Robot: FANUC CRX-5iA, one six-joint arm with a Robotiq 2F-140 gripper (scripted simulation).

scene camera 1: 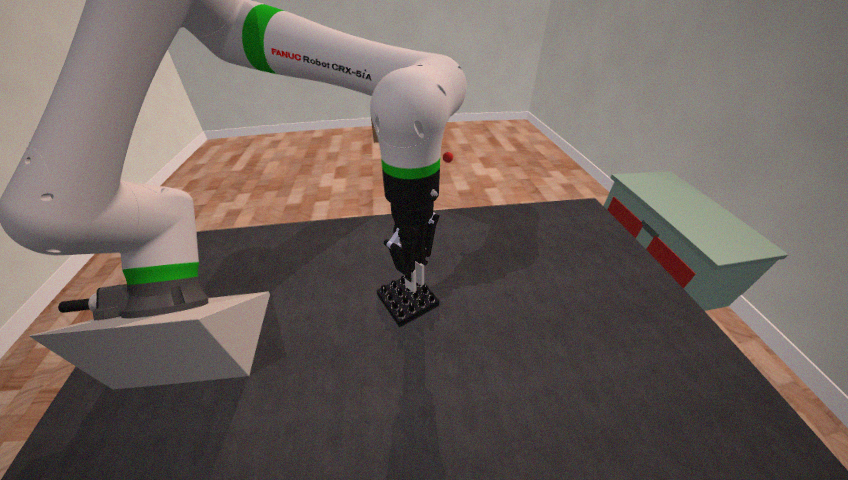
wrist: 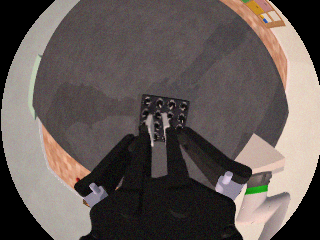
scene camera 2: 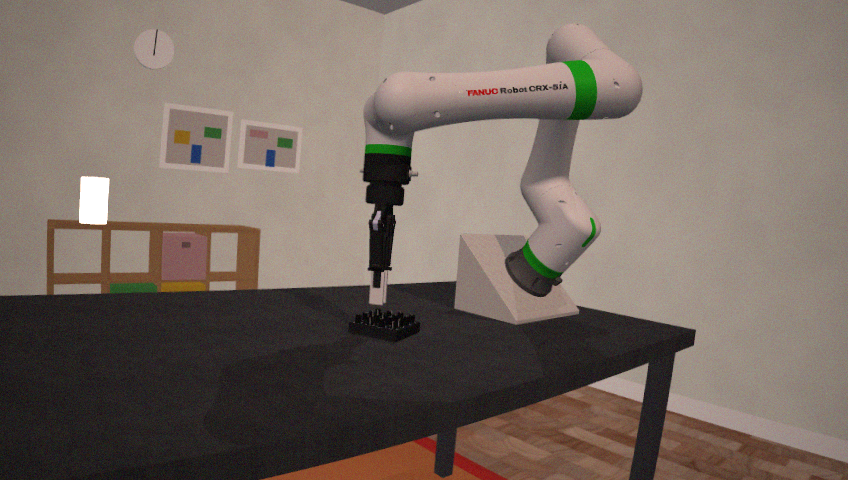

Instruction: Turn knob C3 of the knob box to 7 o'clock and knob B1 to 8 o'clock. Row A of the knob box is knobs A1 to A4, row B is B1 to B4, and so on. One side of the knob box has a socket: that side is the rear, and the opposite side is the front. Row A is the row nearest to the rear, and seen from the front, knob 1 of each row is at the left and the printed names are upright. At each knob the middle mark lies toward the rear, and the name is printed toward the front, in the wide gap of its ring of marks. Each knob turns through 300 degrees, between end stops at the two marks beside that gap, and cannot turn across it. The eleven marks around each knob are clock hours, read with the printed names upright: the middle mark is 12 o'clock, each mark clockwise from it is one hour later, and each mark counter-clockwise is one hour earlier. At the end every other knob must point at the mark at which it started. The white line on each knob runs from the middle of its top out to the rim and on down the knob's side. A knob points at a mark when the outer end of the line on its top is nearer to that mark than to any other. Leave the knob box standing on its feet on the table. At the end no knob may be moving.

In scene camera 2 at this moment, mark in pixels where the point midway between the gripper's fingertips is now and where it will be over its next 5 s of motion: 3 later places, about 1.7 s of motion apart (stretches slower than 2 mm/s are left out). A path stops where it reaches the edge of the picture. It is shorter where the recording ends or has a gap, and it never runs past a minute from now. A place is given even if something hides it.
The gripper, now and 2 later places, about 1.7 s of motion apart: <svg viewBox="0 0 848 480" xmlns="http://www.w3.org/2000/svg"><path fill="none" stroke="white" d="M377 303L376 318L377 299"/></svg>
